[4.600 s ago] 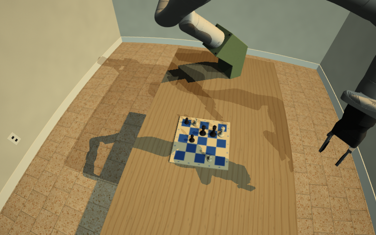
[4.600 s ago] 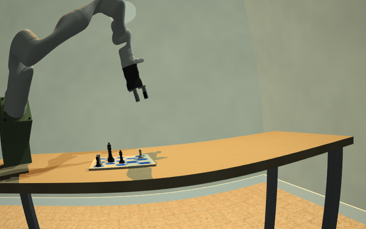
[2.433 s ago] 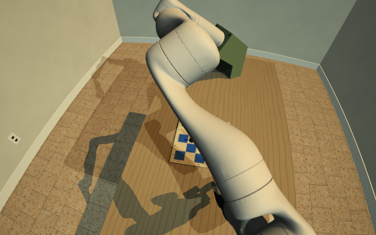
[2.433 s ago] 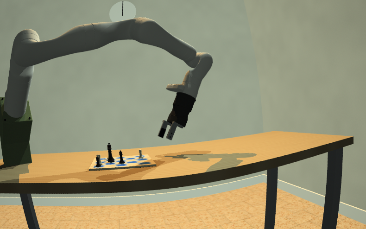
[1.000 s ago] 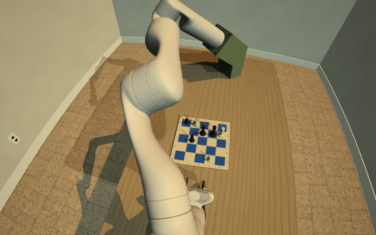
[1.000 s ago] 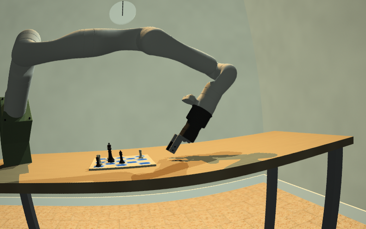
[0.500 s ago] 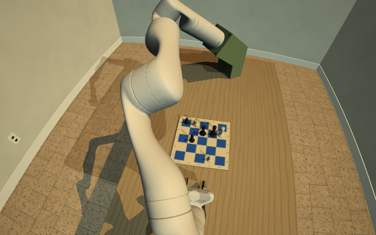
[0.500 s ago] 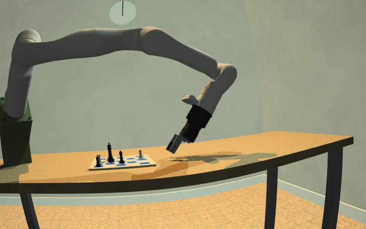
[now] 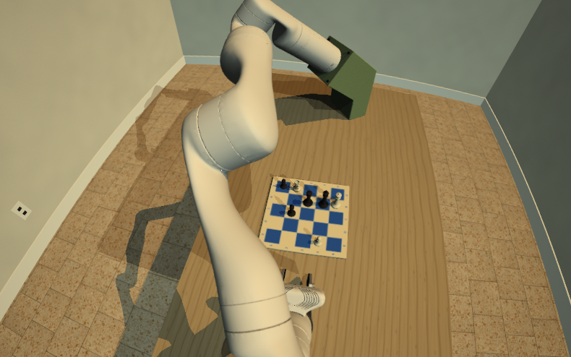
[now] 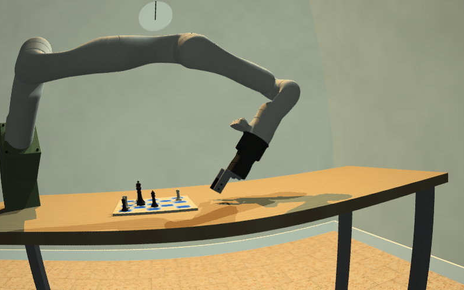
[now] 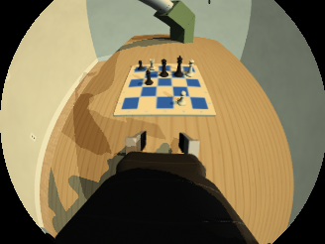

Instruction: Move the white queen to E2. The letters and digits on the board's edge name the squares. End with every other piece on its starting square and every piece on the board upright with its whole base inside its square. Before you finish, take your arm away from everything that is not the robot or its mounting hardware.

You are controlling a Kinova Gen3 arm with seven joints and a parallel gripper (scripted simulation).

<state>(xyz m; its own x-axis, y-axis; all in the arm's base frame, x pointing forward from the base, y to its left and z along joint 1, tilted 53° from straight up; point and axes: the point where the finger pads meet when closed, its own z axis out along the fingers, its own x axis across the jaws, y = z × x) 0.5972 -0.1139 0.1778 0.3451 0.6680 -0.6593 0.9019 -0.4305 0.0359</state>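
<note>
The white queen lies 190 mm behind my hand, 150 mm to the left of it and 10 mm below it. Round my hand: small white piece 90 mm behind, 70 mm to the left, 20 mm below; blue-and-cream chessboard 170 mm behind, 60 mm to the left, 40 mm below.
</note>
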